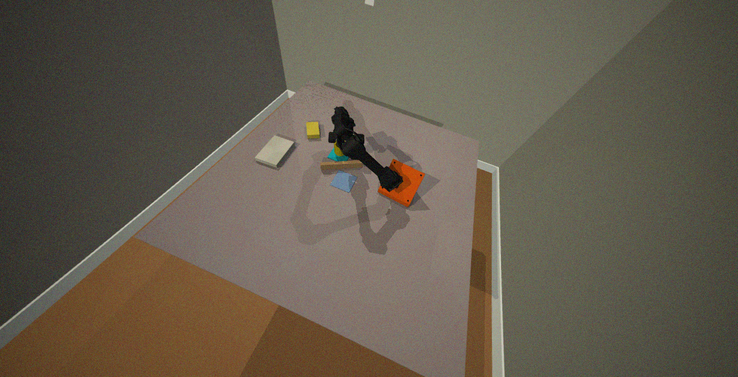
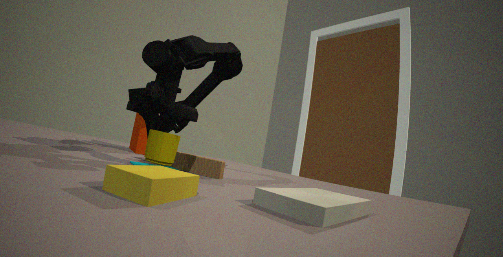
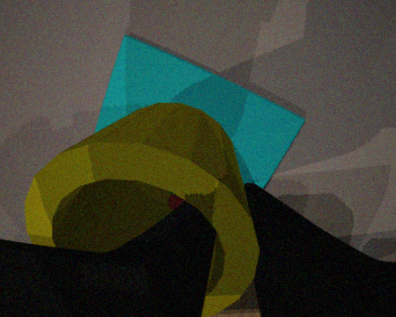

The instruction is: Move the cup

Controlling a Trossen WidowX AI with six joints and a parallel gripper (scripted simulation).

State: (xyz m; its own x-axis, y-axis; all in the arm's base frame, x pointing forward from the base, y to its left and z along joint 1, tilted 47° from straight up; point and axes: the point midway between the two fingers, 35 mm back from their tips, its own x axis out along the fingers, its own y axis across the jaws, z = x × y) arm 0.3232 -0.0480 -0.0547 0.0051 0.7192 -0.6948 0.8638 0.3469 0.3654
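My gripper tip is now 2 cm short of the cup and 1 cm to the right of it. The rest, counted from my gripper tip: wooden block: 3 cm behind, 9 cm to the left, 4 cm below; red marble: 1 cm ahead, 3 cm to the left, 2 cm below; cyan pad: 2 cm ahead, 2 cm to the left, 6 cm below.
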